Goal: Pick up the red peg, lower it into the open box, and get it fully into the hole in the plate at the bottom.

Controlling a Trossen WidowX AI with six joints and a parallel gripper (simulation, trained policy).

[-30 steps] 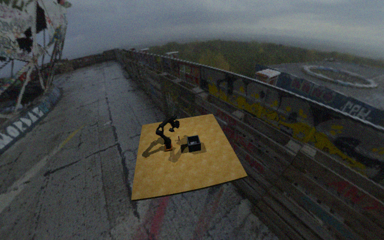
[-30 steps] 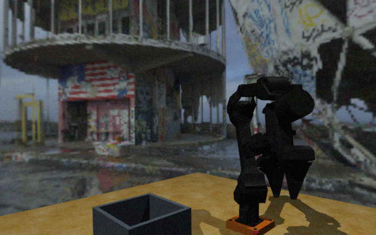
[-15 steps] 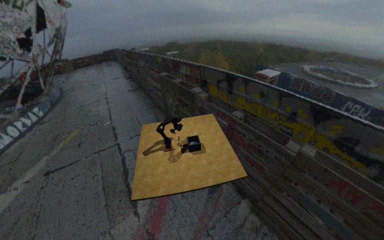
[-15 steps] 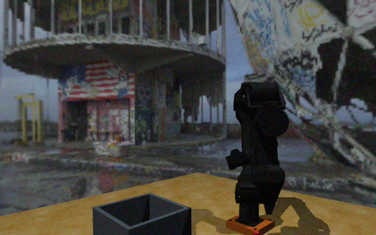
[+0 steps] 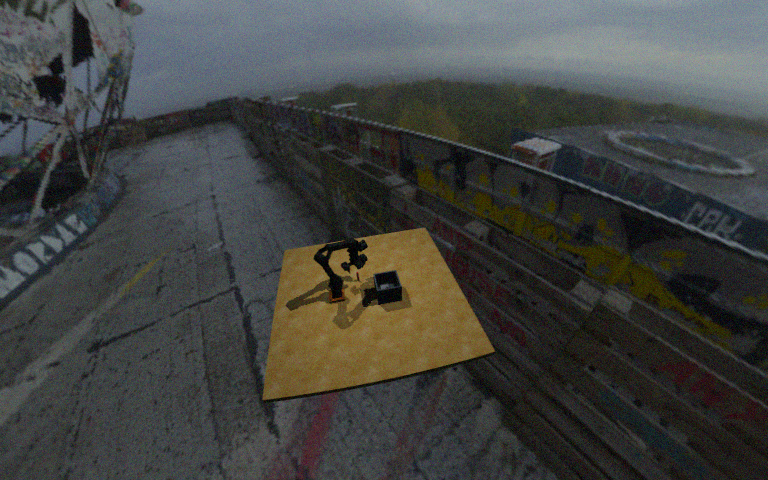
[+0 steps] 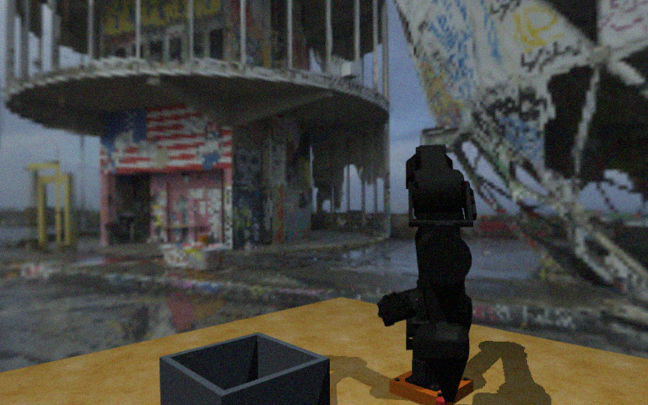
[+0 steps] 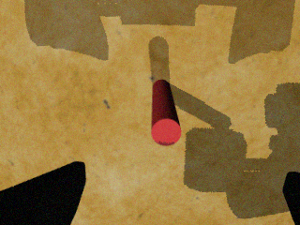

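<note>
The red peg lies 60 mm below my gripper tip, 10 mm to the right of it and 10 mm ahead of it. Round my gripper tip: grey plate (200 mm to the right, 190 mm ahead, 50 mm below).
</note>
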